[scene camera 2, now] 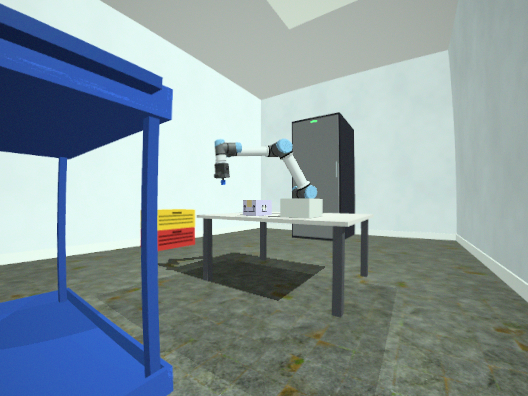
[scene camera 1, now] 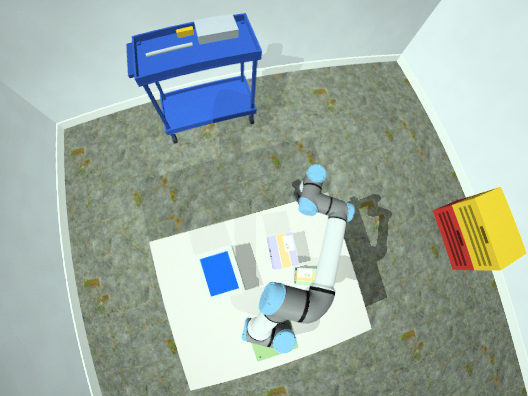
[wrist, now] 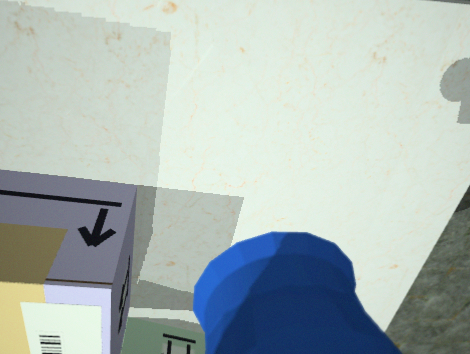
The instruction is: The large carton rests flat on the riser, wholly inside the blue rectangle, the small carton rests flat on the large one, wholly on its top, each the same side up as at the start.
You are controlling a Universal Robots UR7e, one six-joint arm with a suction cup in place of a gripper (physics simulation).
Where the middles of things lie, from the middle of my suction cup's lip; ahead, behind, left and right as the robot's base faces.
Right now my suction cup is 200 mm past the large carton (wrist: 74,238), 170 mm to the right of it and 170 mm above it. Round my suction cup: white riser (scene camera 2: 299,207): 530 mm to the left, 170 mm below, 170 mm behind; small carton (wrist: 135,328): 390 mm behind, 200 mm below, 100 mm to the left.
